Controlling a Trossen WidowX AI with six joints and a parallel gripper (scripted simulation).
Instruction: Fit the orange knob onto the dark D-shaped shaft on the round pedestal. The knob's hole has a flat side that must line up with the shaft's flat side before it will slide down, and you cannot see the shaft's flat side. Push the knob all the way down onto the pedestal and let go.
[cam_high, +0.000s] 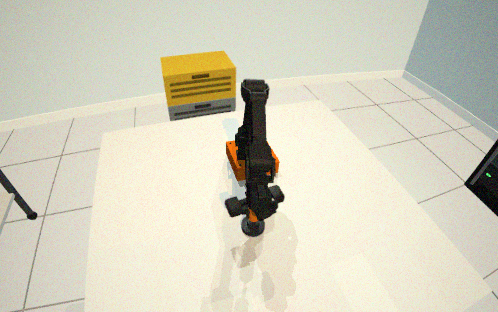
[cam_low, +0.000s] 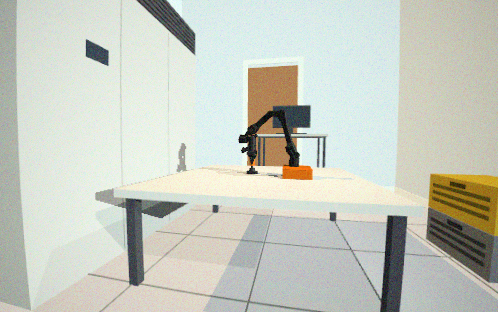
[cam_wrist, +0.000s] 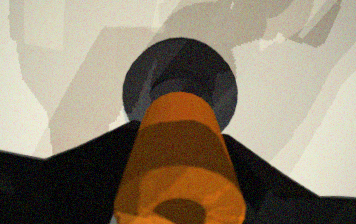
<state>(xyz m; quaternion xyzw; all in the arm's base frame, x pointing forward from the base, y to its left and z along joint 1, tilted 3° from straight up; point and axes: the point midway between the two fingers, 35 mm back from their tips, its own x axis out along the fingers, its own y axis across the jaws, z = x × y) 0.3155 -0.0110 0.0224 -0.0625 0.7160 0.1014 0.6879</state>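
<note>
Right now my gripper tip is 40 mm above the round pedestal. Round my gripper tip: orange knob: 20 mm above.
</note>
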